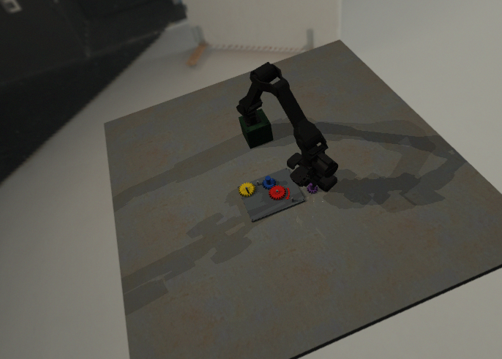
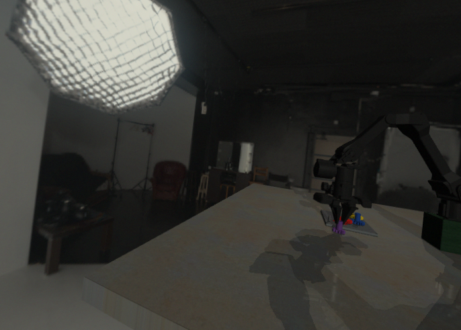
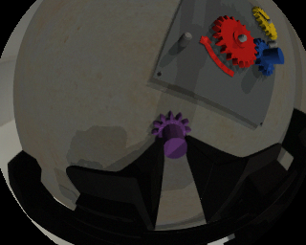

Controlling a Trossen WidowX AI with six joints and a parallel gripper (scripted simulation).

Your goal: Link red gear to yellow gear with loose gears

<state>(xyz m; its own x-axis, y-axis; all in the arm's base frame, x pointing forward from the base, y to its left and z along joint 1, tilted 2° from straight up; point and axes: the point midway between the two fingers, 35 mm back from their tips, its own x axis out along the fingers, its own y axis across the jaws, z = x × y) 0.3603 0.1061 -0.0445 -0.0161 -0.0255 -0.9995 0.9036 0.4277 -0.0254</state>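
My gripper tip is now 14 cm to the left of the blue gear and 9 cm past it. Round my gripper tip: purple gear 1 cm below; red arrow 9 cm to the right, 2 cm below, 1 cm behind; red gear 13 cm to the right, 3 cm behind, 1 cm below.
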